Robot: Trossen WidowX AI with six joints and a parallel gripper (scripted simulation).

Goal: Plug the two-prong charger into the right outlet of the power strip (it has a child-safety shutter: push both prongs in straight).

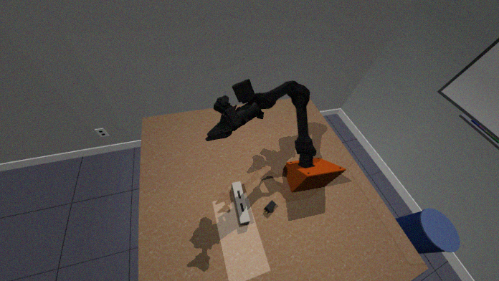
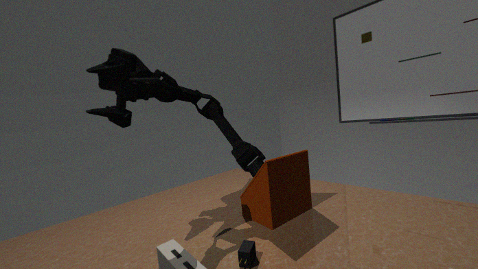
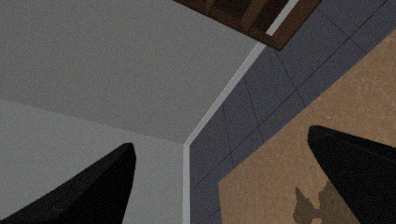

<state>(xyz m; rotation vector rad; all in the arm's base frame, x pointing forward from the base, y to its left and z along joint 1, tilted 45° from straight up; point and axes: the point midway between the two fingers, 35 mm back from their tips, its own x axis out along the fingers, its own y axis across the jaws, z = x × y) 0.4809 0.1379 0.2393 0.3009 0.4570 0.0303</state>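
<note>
My gripper tip is now 42 cm above the black two-prong charger, 24 cm past it and 19 cm to the right of it.
</note>
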